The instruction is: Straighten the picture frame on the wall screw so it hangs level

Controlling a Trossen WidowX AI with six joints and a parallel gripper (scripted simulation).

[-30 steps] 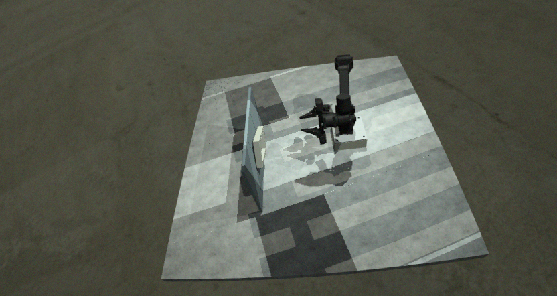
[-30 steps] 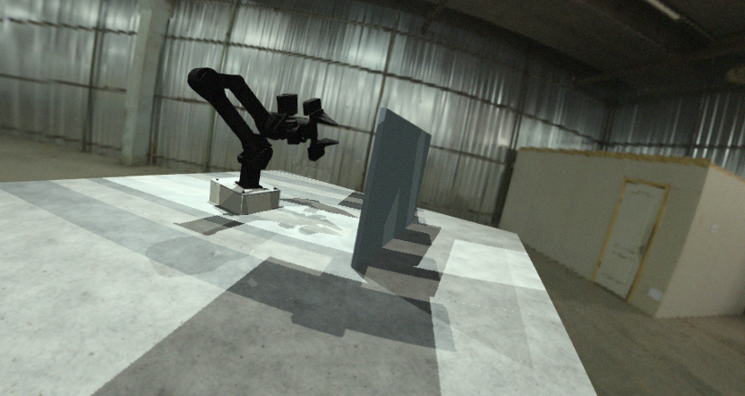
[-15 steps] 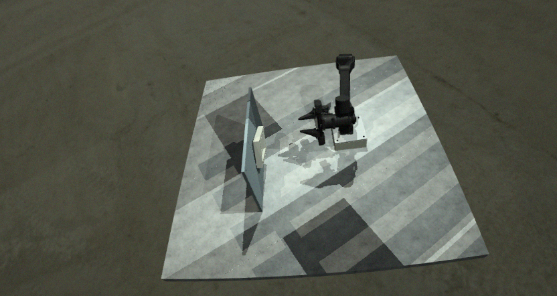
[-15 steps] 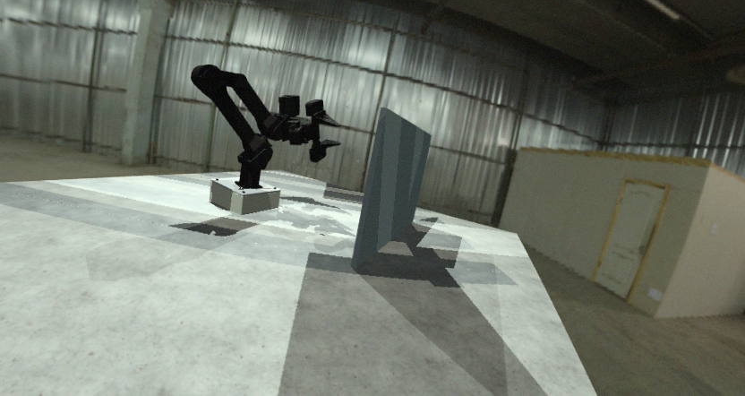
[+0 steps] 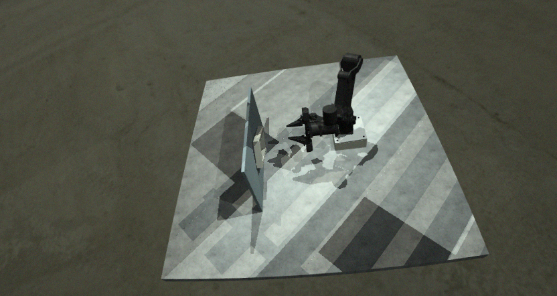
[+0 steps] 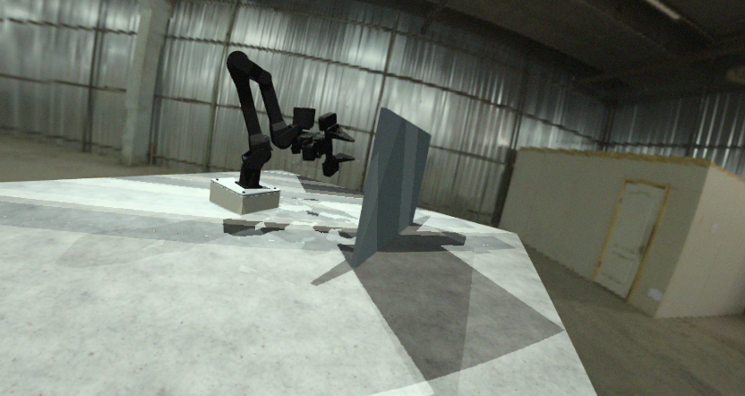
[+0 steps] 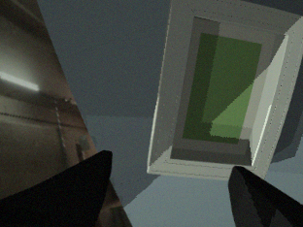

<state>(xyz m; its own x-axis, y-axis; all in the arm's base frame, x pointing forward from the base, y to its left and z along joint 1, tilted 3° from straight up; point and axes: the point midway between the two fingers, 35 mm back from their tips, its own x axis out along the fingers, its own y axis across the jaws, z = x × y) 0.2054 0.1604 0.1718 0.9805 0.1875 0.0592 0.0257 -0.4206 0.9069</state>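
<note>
The picture frame is 130 mm ahead of my gripper tip, 50 mm below it and 40 mm to the left of it. Round my gripper tip: grey-blue wall panel 140 mm ahead, 60 mm below, 40 mm to the left.
</note>
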